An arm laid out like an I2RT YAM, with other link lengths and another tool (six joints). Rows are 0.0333 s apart.
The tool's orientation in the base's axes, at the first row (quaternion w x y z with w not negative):
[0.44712, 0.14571, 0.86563, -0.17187]
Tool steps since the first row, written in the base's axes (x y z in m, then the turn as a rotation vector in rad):
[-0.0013, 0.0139, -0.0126, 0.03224, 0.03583, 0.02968]
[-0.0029, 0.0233, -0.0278, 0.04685, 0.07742, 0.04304]
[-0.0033, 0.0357, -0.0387, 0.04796, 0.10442, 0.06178]
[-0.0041, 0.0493, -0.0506, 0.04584, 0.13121, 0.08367]
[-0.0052, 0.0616, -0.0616, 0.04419, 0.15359, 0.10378]
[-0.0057, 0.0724, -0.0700, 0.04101, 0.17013, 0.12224]
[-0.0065, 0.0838, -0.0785, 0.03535, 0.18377, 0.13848]
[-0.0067, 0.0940, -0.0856, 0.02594, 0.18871, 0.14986]
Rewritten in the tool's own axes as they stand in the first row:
[0.0125, 0.0141, -0.0001, -0.03891, 0.04032, -0.00805]
[0.0268, 0.0244, 0.0030, -0.05397, 0.08138, -0.02249]
[0.0373, 0.0372, 0.0033, -0.06737, 0.10295, -0.04338]
[0.0488, 0.0511, 0.0033, -0.08159, 0.12250, -0.06822]
[0.0597, 0.0635, 0.0032, -0.09504, 0.13858, -0.08987]
[0.0680, 0.0744, 0.0028, -0.10685, 0.14906, -0.10924]
[0.0766, 0.0858, 0.0019, -0.11573, 0.15630, -0.12796]
[0.0836, 0.0961, 0.0012, -0.11938, 0.15501, -0.14305]

